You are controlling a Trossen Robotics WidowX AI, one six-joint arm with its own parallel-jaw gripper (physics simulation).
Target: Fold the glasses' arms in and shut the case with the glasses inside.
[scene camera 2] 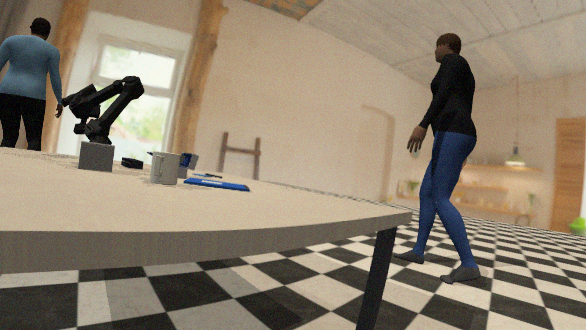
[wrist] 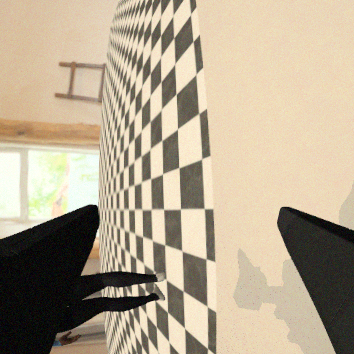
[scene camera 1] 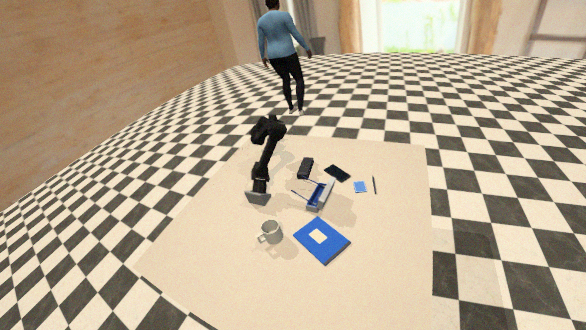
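Where they show: gripper, fingertip midpoint: (wrist: 190,215); arm's base at its link origin: (scene camera 2: 97,155) (scene camera 1: 258,192).
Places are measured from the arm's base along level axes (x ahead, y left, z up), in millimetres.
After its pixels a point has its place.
Observation:
The grey glasses case (scene camera 1: 327,195) {x 366, y 20, z 29 mm} (scene camera 2: 191,162) {x 338, y -34, z 17 mm} with a blue lining stands open on the table (scene camera 1: 380,280) {x 652, y -301, z -46 mm} (scene camera 2: 250,215) {x 224, y -581, z -46 mm} (wrist: 280,100) {x 101, y 494, z -46 mm}, its lid raised on the right in the first scene view. The blue glasses (scene camera 1: 301,196) {x 241, y 6, z 13 mm} lie in it with both thin arms unfolded, sticking out over the left side. In the second scene view the mug partly hides the case. My gripper (scene camera 1: 256,136) (wrist: 190,215) {x -25, y 447, z 120 mm} is open and empty, raised at the far end of the table, well away from the case. The case does not show in the wrist view.
A dark block (scene camera 1: 305,168) {x 177, y 240, z -11 mm} (scene camera 2: 132,163) {x 156, y 184, z -25 mm} and a dark phone (scene camera 1: 337,173) {x 357, y 255, z -38 mm} lie behind the case. A blue card (scene camera 1: 360,187) {x 498, y 168, z -41 mm} and a pen (scene camera 1: 374,185) {x 568, y 191, z -38 mm} lie right. A grey mug (scene camera 1: 272,232) {x 206, y -236, z 39 mm} (scene camera 2: 170,169) {x 186, y -250, z -3 mm} and a blue book (scene camera 1: 327,248) {x 425, y -211, z -38 mm} (scene camera 2: 220,185) {x 363, y -232, z -38 mm} are nearer. Two people stand beyond the table.

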